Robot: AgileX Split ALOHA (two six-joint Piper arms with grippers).
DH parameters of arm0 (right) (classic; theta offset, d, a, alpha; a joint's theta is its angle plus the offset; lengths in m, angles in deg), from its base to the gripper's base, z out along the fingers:
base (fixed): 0 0 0 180
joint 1: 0 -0.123 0 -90
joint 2: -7.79 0 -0.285 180
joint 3: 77.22 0 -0.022 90
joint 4: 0 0.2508 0 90
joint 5: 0 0 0.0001 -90
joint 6: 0 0.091 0 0
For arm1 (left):
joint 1: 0 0.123 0 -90
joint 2: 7.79 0 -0.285 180
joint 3: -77.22 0 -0.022 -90
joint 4: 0 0.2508 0 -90
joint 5: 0 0 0.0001 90
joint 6: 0 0.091 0 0
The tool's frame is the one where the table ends.
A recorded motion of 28 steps. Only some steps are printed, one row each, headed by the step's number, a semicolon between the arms.
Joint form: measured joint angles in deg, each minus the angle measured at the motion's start. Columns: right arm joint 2, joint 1, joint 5, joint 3, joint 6, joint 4; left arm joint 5, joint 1, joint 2, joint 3, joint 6, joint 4.
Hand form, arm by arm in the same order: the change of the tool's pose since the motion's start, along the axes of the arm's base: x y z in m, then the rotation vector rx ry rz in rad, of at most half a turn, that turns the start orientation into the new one. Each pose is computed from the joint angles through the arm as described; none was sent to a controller.
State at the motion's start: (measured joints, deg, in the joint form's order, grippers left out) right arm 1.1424 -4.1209 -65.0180 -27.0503 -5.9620 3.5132; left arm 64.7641 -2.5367 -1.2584 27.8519 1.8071 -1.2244
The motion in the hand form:
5: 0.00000 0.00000 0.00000 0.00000 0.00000 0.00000; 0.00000 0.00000 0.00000 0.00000 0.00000 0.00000
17: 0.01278 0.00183 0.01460 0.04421 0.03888 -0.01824; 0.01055 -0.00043 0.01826 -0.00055 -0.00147 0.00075
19: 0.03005 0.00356 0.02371 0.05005 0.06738 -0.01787; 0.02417 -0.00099 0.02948 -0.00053 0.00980 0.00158
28: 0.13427 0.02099 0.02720 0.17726 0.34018 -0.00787; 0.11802 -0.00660 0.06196 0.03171 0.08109 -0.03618
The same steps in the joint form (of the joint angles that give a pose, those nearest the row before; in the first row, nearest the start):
5: 0.00 0.00 0.00 0.00 0.00 0.00; 0.00 0.00 0.00 0.00 0.00 0.00
17: -6.09 0.00 1.73 -2.47 2.42 0.69; -2.40 0.00 5.33 3.02 0.00 0.00
19: -12.01 0.00 4.75 -3.77 2.35 1.16; -4.97 0.00 10.23 4.71 0.00 0.00
28: -43.69 0.00 15.92 -9.29 1.46 10.22; -19.26 0.00 36.43 12.35 3.88 -1.53

